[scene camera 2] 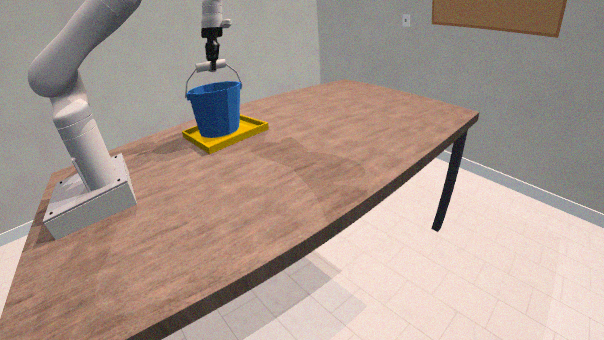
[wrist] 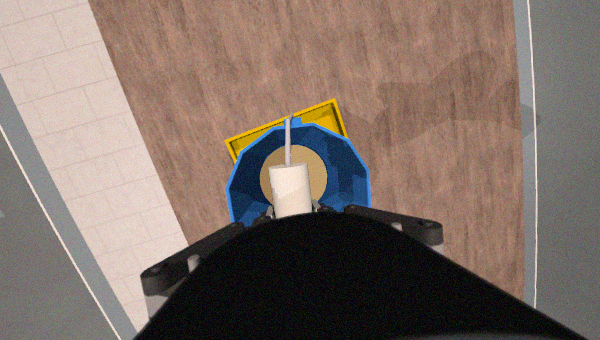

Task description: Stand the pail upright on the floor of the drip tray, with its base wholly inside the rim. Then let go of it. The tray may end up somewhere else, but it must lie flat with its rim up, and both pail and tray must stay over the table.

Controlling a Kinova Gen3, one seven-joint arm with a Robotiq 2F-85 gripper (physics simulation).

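Places are measured from the arm's base along level axes (x down, y right, z back), in millimetres.
Pixels of known places: gripper, between the fingertips: (scene camera 2: 212,71) (wrist: 293,212); arm's base, origin of its link: (scene camera 2: 102,180).
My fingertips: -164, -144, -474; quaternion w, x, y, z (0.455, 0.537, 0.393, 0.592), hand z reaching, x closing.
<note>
For each thing: its middle in the pictures, then the offset to it from my fingertips, as dx, dy, dz. "spot": a spot on its surface instead. Level surfaces: height alone.
- blue pail, a spot on its surface: (wrist: 352,175) spot: +94, +98, +23
- yellow drip tray, middle of its body: (wrist: 300,172) (scene camera 2: 222,130) +220, +31, +10
- wooden table, height of its surface: dx +232
The blue pail (scene camera 2: 216,112) (wrist: 352,175) hangs upright by its wire bail, with its base low over the yellow drip tray (scene camera 2: 240,138) (wrist: 327,120). In the scene view the base appears inside the rim, at or just above the tray floor; contact cannot be told. The tray lies flat with its rim up. My gripper (scene camera 2: 213,65) (wrist: 293,212) is shut on the pail's white handle grip (scene camera 2: 201,67) (wrist: 289,185), above the pail's mouth. In the wrist view the pail and the black gripper body hide much of the tray.
The wooden table (scene camera 2: 320,150) (wrist: 425,175) extends around the tray. The arm's base (scene camera 2: 95,207) stands on the table at the left in the scene view. The table's long edge and the tiled floor show at the left in the wrist view.
</note>
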